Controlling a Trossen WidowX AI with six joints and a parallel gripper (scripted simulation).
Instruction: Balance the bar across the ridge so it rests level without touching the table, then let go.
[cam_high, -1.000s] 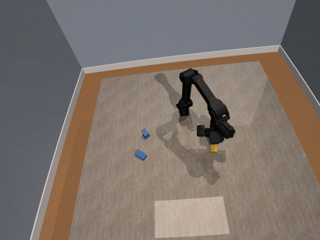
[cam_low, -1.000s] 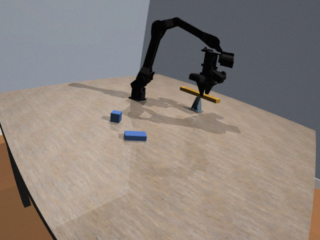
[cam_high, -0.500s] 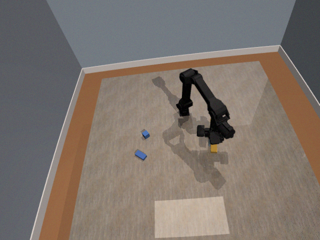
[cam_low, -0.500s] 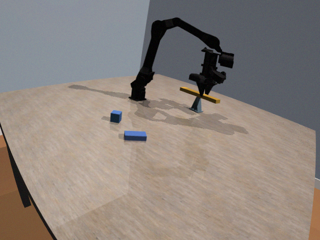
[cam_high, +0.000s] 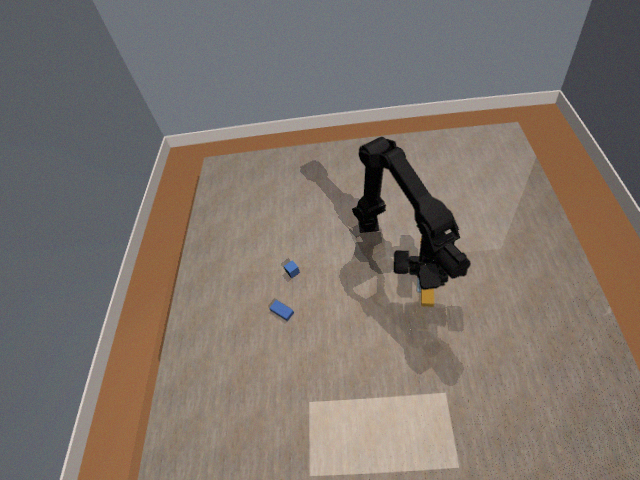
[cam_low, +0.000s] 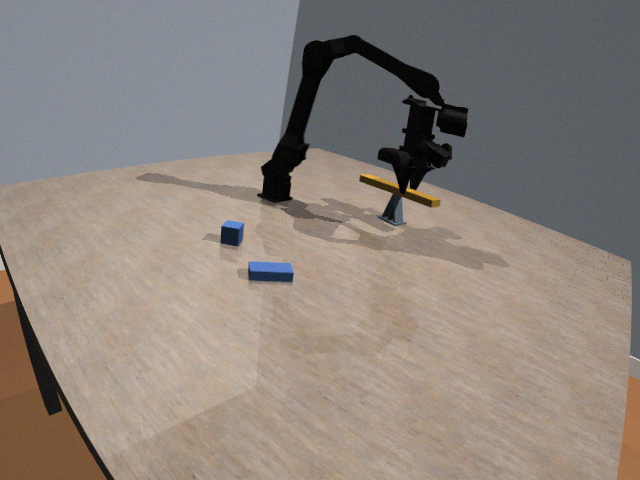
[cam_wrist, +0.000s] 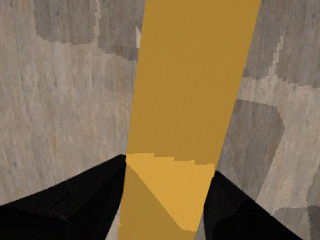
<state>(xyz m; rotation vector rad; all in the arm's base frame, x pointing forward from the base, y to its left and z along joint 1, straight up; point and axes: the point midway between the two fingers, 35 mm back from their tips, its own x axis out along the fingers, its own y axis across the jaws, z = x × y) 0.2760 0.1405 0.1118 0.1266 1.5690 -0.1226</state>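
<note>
My gripper tip is now 3 cm past the yellow bar. The rest, counted from my gripper tip: blue cube: 40 cm to the right, 11 cm behind, 6 cm below; flat blue block: 43 cm to the right, 7 cm below, 2 cm ahead.
</note>
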